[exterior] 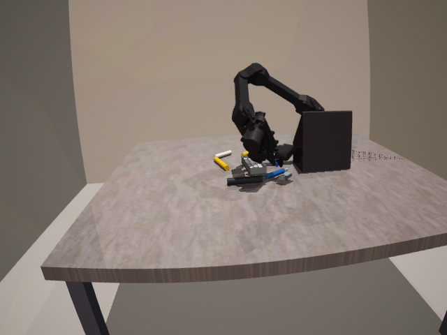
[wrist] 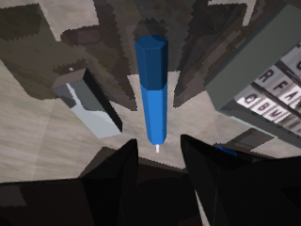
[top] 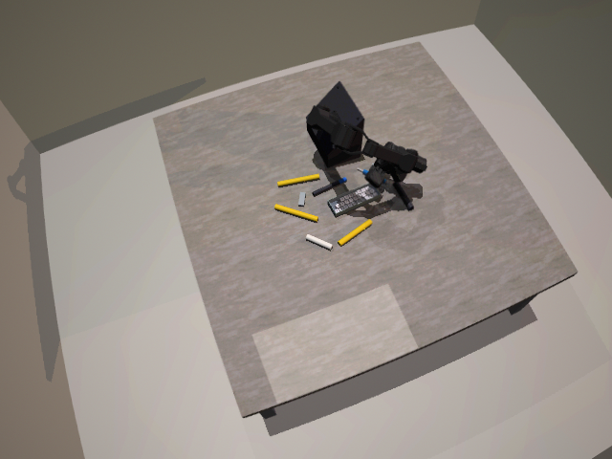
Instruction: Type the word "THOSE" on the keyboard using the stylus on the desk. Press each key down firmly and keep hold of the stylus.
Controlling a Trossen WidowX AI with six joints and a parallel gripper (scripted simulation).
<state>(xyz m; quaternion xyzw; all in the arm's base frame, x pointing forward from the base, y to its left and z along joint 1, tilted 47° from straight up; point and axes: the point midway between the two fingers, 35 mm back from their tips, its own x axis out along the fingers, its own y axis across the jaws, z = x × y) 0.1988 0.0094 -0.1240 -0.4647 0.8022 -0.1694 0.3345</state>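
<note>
The blue stylus is 20 mm below my gripper tip, 10 mm to the right of it and 10 mm behind it. The rest, counted from my gripper tip: black cylinder 130 mm ahead, 70 mm to the left, 20 mm below; then grey-white cylinder 280 mm to the right, 200 mm ahead, 20 mm below; then grey block 40 mm to the left, 30 mm below, 20 mm behind.
</note>
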